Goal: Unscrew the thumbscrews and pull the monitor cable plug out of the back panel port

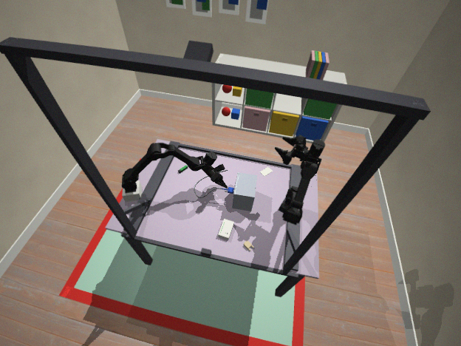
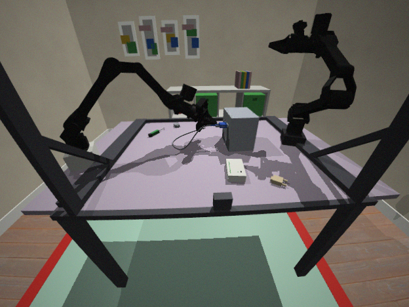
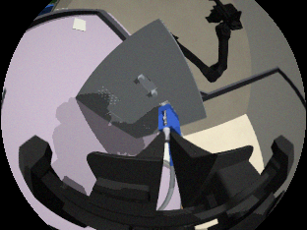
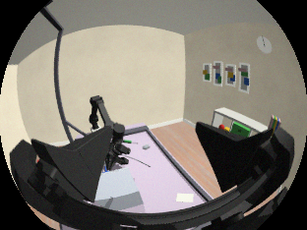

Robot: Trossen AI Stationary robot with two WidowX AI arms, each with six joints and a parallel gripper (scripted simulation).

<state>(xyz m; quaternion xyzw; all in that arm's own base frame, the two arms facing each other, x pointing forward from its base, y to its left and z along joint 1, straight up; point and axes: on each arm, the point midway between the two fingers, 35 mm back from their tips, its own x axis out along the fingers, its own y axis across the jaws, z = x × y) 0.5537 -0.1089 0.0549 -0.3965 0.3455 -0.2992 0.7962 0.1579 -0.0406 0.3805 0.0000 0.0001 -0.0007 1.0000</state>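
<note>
The blue plug lies 30 mm behind my left hand, 40 mm to the right of it and 10 mm below it. From my left hand the other things lie so: back panel 10 mm behind, 80 mm to the right, 40 mm below; then grey box 20 mm behind, 140 mm to the right, 40 mm below; then white device 230 mm behind, 40 mm to the right, 110 mm below.
</note>
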